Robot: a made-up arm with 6 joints.
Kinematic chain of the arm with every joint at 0, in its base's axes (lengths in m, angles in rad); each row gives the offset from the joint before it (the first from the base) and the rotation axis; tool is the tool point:
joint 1: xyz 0 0 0.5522 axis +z
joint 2: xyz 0.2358 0 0 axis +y
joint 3: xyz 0 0 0.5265 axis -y
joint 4: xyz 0 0 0.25 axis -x
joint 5: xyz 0.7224 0 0 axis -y
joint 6: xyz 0.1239 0 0 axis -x
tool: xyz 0 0 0
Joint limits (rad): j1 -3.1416..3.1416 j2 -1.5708..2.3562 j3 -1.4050..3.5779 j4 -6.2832..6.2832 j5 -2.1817..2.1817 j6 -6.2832..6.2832
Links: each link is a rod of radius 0.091 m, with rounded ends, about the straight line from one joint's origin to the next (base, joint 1, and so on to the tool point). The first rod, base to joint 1, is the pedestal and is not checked.
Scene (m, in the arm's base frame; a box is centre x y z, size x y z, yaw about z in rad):
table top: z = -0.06
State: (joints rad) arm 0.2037 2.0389 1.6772 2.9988 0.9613 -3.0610
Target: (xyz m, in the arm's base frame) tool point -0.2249 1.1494 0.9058
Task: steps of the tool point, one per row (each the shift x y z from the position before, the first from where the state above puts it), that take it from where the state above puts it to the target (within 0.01 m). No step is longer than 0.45 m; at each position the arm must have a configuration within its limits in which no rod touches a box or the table.
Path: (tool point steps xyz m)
1: -0.1243 0.3648 0.1411
2: -0.2335 0.3056 0.1393
3: -0.3139 0.2119 0.1330
4: -0.3553 0.0977 0.1222
5: -0.3536 -0.0209 0.1074
6: -0.3109 -0.1274 0.0891

